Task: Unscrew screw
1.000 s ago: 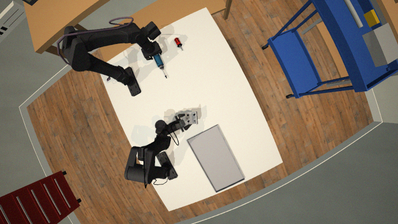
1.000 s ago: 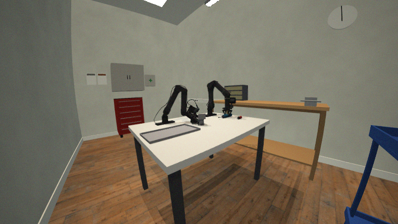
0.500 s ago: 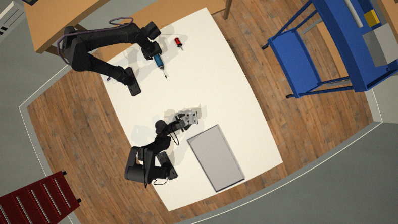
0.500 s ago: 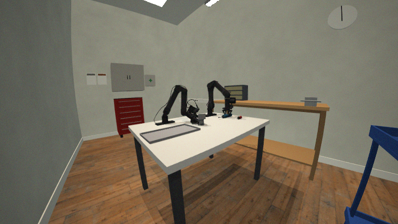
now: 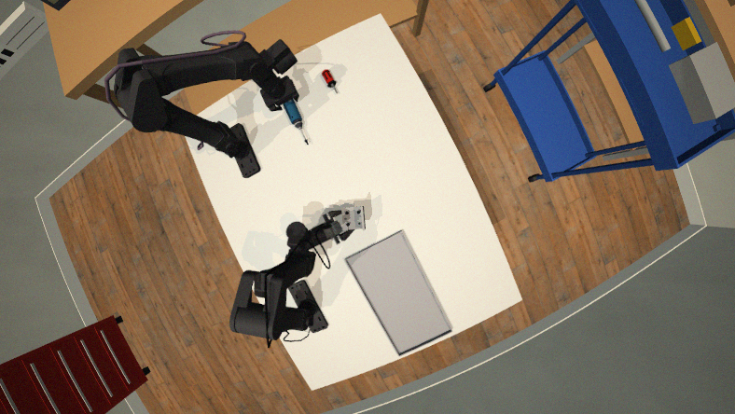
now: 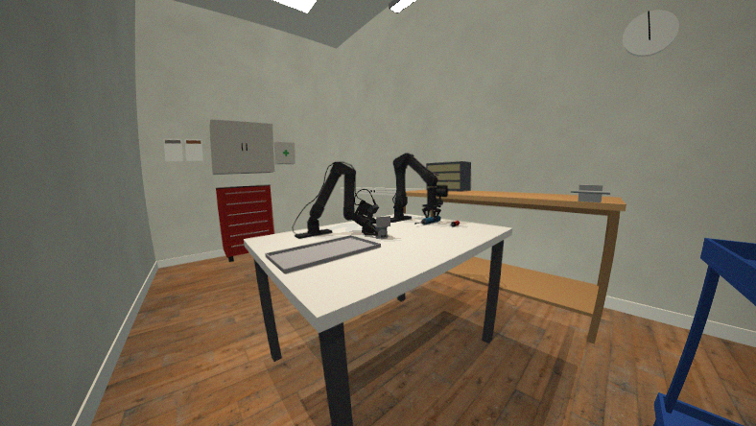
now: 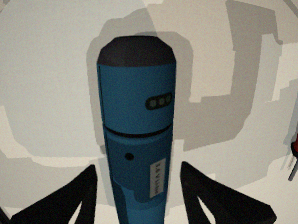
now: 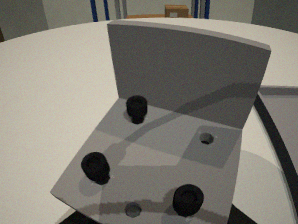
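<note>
Right now my right hand is 5 cm below the grey bracket. Also, from my right hand: flat grey tray 4 cm ahead, 32 cm to the right, 2 cm below; red-handled screwdriver 11 cm ahead, 47 cm to the left, 1 cm below.
</note>
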